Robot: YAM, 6 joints.
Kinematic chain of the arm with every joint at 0, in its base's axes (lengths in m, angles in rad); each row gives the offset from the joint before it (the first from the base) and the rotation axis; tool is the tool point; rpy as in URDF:
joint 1: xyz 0 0 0.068 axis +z
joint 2: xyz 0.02 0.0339 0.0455 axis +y
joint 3: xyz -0.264 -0.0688 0 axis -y
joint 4: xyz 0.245 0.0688 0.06 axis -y
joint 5: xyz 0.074 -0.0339 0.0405 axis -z
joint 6: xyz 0.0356 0 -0.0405 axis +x
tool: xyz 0 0 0 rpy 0 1.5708 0
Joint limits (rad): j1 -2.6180..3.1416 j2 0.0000..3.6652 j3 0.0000..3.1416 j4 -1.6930..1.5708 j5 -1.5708..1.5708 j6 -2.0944..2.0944
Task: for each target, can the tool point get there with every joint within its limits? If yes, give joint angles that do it. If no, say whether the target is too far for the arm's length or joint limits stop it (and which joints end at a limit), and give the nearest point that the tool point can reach.
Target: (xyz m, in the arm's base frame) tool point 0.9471 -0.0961 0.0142
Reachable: no: too far | nearest point 0.6390 -0.0648 0.0472 | short by 0.311 m
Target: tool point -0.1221 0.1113 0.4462
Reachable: yes | joints 2.2595 0.9863 1.4126 -0.8720 -0.7217 -0.7533
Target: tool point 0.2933 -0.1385 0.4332
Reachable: yes | joints -0.4215 1.6022 1.9037 -1.0506 0.1791 0.2176
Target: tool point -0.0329 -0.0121 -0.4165
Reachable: no: joint limits stop it (at a limit: joint 1, joint 2) | nearest point -0.0677 -0.0372 -0.3371 | short by 0.090 m
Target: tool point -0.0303 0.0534 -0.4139
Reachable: no: joint limits stop it (at a limit: joint 2) | nearest point -0.0463 0.0816 -0.3455 | short by 0.076 m
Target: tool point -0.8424 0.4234 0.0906
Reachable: no: too far | nearest point -0.5769 0.2899 0.0980 | short by 0.297 m
